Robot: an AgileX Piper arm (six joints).
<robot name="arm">
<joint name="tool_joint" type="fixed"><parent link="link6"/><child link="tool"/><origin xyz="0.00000 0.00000 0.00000" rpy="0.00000 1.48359 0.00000"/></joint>
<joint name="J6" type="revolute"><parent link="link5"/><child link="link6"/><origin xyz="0.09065 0.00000 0.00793" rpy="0.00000 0.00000 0.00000"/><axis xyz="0.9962 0 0.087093"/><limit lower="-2.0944" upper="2.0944"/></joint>
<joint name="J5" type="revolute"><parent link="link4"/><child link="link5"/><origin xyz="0.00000 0.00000 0.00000" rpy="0.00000 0.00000 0.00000"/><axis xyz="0 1 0"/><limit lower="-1.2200" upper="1.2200"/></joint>
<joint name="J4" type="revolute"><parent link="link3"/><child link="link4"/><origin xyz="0.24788 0.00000 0.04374" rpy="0.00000 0.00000 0.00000"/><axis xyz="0.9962 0 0.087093"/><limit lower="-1.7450" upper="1.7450"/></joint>
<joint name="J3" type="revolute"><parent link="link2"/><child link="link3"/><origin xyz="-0.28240 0.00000 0.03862" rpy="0.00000 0.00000 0.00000"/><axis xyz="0 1 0"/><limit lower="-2.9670" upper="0.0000"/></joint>
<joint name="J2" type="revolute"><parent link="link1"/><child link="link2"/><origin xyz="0.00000 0.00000 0.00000" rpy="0.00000 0.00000 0.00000"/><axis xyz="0 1 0"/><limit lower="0.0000" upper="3.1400"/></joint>
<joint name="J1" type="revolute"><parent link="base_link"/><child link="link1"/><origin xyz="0.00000 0.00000 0.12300" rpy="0.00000 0.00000 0.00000"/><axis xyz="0 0 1"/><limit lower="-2.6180" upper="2.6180"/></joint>
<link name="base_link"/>
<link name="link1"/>
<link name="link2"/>
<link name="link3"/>
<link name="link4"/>
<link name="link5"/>
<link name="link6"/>
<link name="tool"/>
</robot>
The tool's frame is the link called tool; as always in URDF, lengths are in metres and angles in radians.
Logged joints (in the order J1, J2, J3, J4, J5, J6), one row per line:
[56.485, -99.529, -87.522, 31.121, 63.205, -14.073]
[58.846, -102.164, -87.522, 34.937, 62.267, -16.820]
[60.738, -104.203, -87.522, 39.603, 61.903, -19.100]
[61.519, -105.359, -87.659, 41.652, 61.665, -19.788]
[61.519, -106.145, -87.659, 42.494, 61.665, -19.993]
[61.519, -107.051, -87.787, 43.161, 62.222, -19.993]
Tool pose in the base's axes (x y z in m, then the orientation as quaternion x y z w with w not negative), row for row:
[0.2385, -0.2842, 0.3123, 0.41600, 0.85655, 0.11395, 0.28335]
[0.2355, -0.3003, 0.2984, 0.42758, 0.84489, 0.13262, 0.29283]
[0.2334, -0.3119, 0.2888, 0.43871, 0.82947, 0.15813, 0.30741]
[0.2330, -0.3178, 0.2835, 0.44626, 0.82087, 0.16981, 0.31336]
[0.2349, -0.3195, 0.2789, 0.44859, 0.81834, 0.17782, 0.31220]
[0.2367, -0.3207, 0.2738, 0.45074, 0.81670, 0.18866, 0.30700]
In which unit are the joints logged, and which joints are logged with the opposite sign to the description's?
The joints are logged in degrees. Opposite sign: J1, J2.
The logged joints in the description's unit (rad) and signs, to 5 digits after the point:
[-0.98585, 1.73711, -1.52755, 0.54316, 1.10314, -0.24562]
[-1.02706, 1.78310, -1.52755, 0.60977, 1.08676, -0.29356]
[-1.06008, 1.81869, -1.52755, 0.69120, 1.08041, -0.33336]
[-1.07371, 1.83886, -1.52994, 0.72696, 1.07626, -0.34537]
[-1.07371, 1.85258, -1.52994, 0.74166, 1.07626, -0.34894]
[-1.07371, 1.86839, -1.53217, 0.75330, 1.08598, -0.34894]

